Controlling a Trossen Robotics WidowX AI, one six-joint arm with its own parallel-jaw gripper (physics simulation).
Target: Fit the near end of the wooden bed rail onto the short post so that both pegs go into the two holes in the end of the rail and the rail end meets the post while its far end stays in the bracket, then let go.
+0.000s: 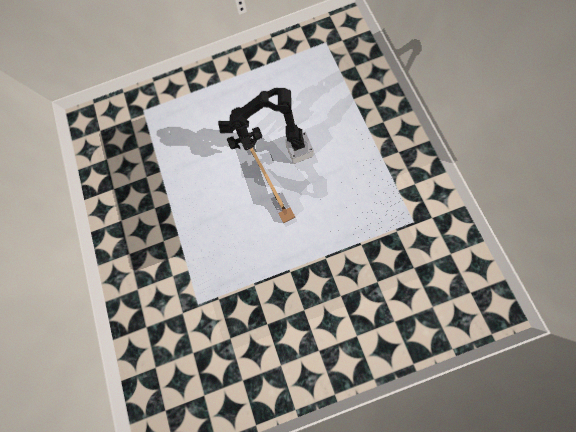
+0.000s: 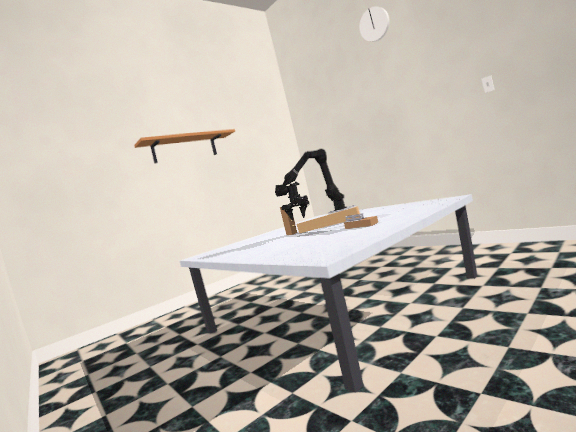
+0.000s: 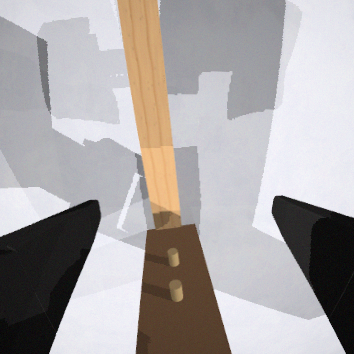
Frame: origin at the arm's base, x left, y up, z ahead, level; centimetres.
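Where they show: gripper, fingertip midpoint: (image 2: 298, 219) (image 3: 187, 206); arm's base at its link origin: (image 1: 298, 144) (image 2: 340, 208).
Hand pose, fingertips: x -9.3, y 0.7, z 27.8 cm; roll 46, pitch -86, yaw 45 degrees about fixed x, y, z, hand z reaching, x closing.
Each offset is from my fingertips to the top centre of the thing. "pt": to the spot under its first point. Level surfaces: height alone.
The wooden rail (image 1: 267, 177) (image 2: 327, 219) (image 3: 152, 115) slopes down from its far end at the bracket block @(dz -7.0, dx +40.5, dy -5.2 cm) (image 1: 286, 215) (image 2: 365, 223) to its near end, low at the foot of the post. How it sits in the bracket is too small to tell. The brown post @(pt dz +1.9, dx -7.1, dy -1.6 cm) (image 2: 289, 223) (image 3: 175, 325) stands upright. Both pegs, the lower peg @(pt dz -0.3, dx -6.1, dy -3.1 cm) (image 3: 173, 257) and the upper peg @(pt dz -0.3, dx -6.0, dy +0.1 cm) (image 3: 176, 291), show bare on its rail-side face, above the rail end. The holes do not show. My gripper (image 1: 245, 140) (image 2: 297, 216) (image 3: 187, 206) is open and empty, its fingers spread above the rail's near end beside the post.
The arm's base (image 1: 300, 148) stands on the white table @(dy -8.7 cm) (image 1: 220, 250) (image 2: 260, 262), to the side of the rail. Shadows of the arm fall across the table top around the rail and post. A wall shelf (image 2: 185, 137) hangs well away from the table.
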